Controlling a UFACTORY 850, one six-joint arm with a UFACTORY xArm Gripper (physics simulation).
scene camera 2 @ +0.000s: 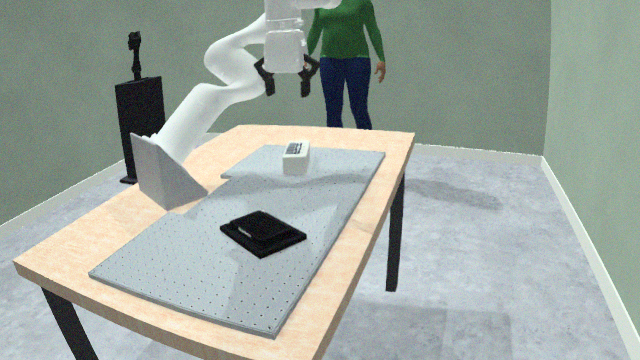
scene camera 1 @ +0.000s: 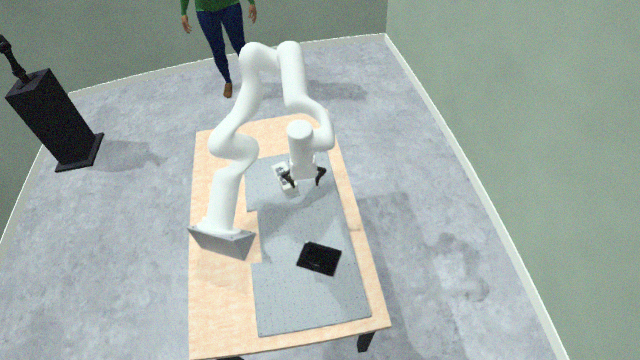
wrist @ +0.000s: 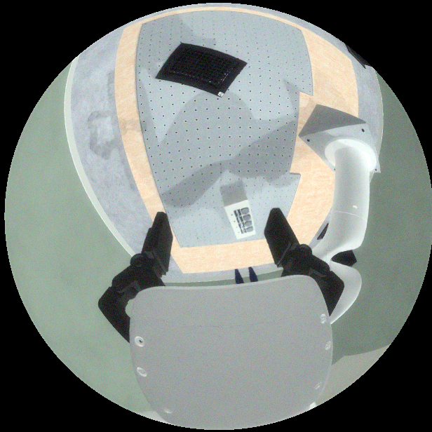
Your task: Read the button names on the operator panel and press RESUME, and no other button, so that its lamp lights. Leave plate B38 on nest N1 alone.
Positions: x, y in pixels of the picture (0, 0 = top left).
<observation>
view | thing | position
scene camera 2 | gripper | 287, 95
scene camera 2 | black plate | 258, 227
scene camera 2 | white operator panel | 297, 163
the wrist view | gripper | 219, 222
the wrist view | black plate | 201, 65
</observation>
